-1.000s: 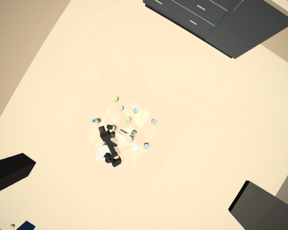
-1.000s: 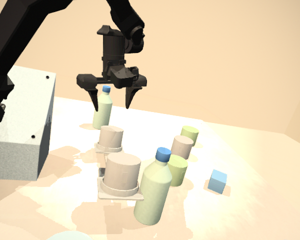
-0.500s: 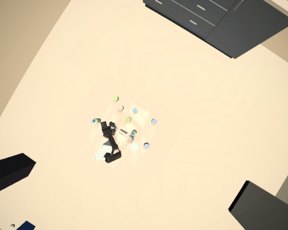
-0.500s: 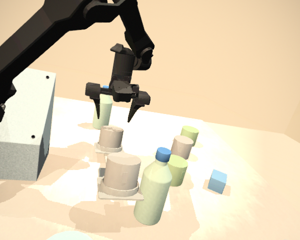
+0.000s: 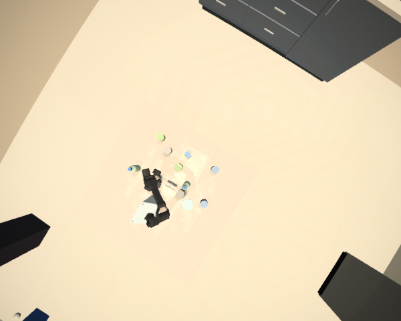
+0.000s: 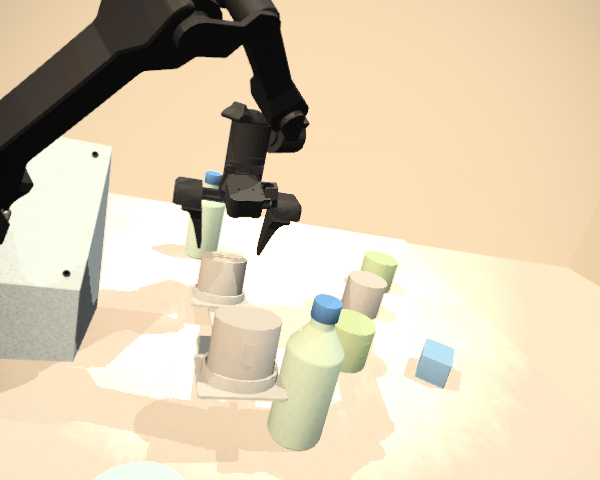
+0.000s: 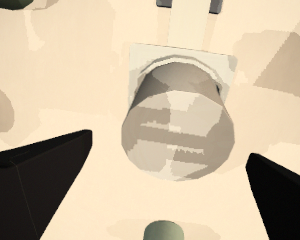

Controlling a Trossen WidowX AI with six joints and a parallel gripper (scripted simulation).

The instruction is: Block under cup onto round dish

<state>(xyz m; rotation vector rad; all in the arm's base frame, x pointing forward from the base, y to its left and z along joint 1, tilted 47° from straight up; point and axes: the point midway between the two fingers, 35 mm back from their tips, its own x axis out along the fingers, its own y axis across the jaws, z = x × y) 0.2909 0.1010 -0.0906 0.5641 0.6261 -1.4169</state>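
My gripper tip is now 6 cm above the pale grey block. From my gripper tip the other things lie so: round dish (37 cm to the right, 10 cm below, 6 cm behind); then balance beam (14 cm to the right, 6 cm below, 1 cm ahead); then blue cube (33 cm ahead, 12 cm to the right, 8 cm below).
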